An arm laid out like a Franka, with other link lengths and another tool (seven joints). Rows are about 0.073 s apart.
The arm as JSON. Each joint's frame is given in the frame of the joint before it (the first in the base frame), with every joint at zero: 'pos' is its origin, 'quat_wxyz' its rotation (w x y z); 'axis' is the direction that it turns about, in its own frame. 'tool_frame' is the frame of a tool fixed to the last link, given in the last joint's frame.
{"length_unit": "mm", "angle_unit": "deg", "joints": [
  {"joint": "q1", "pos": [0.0, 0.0, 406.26], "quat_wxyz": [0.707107, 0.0, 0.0, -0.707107], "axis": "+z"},
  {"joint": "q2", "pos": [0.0, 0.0, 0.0], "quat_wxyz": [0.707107, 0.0, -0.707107, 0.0], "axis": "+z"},
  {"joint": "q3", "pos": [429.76, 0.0, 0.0], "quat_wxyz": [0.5, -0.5, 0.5, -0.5], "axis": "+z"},
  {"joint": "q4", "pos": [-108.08, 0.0, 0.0], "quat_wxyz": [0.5, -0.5, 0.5, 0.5], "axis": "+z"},
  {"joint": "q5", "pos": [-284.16, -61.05, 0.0], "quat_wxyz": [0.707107, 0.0, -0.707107, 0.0], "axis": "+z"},
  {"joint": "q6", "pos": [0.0, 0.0, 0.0], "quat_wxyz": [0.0, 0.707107, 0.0, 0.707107], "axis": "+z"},
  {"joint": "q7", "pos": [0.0, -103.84, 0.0], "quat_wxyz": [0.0, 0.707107, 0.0, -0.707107], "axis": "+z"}
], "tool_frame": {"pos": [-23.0, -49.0, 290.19], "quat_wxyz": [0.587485, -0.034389, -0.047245, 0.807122]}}
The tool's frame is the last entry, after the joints.
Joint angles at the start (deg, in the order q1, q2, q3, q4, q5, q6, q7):
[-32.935, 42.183, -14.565, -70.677, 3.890, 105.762, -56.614]
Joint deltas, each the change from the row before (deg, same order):
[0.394, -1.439, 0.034, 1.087, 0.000, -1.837, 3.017]
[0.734, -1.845, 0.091, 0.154, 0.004, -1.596, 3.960]
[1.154, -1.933, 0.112, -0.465, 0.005, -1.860, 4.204]
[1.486, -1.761, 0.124, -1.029, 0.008, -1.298, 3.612]
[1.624, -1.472, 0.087, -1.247, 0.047, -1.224, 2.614]
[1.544, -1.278, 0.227, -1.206, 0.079, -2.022, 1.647]
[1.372, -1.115, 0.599, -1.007, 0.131, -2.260, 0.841]
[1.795, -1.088, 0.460, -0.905, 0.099, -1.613, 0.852]
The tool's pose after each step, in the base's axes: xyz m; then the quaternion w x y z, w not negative. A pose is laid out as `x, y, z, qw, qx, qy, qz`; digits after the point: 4 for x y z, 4 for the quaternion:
0.4814, -0.5249, 0.3364, 0.0663, 0.9920, -0.0787, -0.0725
0.4831, -0.5107, 0.3576, 0.0676, 0.9895, -0.1074, -0.0689
0.4840, -0.4893, 0.3756, 0.0646, 0.9863, -0.1346, -0.0707
0.4865, -0.4656, 0.3885, 0.0610, 0.9835, -0.1537, -0.0738
0.4886, -0.4411, 0.3967, 0.0556, 0.9818, -0.1630, -0.0801
0.4874, -0.4146, 0.4023, 0.0455, 0.9811, -0.1632, -0.0934
0.4864, -0.3873, 0.4068, 0.0331, 0.9815, -0.1546, -0.1076
0.4893, -0.3601, 0.4123, 0.0256, 0.9824, -0.1433, -0.1171

